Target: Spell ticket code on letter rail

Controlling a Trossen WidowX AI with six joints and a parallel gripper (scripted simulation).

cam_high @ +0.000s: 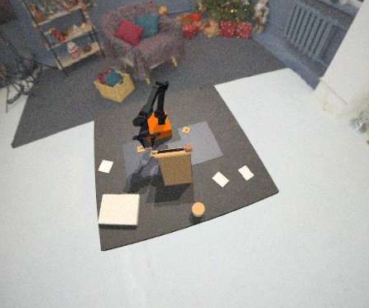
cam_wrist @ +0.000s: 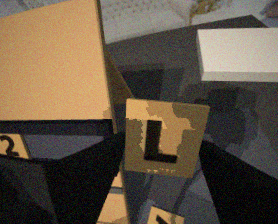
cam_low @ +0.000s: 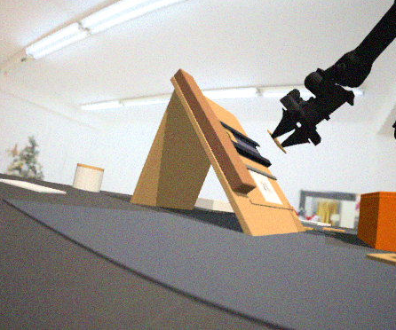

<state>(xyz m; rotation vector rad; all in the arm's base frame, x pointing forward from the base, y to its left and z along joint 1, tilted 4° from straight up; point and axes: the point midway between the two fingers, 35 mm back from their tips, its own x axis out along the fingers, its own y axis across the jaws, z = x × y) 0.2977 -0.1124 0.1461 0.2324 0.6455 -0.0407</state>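
Right now my gripper tip is 50 mm past the white ticket, 150 mm to the right of it and 130 mm above it. The rest, counted from my gripper tip: small cylinder 430 mm ahead, 260 mm to the left, 180 mm below.
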